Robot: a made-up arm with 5 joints.
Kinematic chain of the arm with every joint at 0, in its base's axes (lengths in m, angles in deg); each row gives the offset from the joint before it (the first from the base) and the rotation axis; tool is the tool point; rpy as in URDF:
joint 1: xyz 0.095 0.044 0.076 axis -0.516 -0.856 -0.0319
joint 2: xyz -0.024 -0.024 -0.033 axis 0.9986 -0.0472 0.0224
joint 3: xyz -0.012 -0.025 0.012 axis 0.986 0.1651 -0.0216
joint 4: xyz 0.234 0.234 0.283 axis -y
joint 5: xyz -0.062 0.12 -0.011 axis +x
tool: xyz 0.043 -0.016 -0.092 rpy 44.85 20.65 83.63
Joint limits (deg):
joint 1: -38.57..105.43
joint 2: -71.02..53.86
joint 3: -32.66..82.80
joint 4: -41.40..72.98
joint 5: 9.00..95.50
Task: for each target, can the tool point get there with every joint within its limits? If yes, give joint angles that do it. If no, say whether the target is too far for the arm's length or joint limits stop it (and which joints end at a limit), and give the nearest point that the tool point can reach.
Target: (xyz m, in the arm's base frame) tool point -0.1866 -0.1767 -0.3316
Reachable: no: joint limits stop it (at a limit: joint 2, joint 3) | nearest point 0.0563 0.2333 -0.3276 | short by 0.477 m
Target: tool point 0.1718 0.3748 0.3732
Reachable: yes | joints 38.26 -27.93 54.89 0.89 43.53
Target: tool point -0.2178 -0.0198 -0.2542
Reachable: no: joint limits stop it (at a limit: joint 1, joint 2, joint 3) | nearest point -0.0260 0.2816 -0.2782 | short by 0.358 m
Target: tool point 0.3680 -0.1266 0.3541
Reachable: yes | joints -20.18 30.11 43.63 -23.65 24.88
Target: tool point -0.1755 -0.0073 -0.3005
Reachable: no: joint limits stop it (at a limit: joint 2, joint 3) | nearest point -0.0102 0.2722 -0.2951 | short by 0.325 m
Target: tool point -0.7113 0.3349 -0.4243
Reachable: no: too far | nearest point -0.2923 0.3680 0.0736 | short by 0.652 m
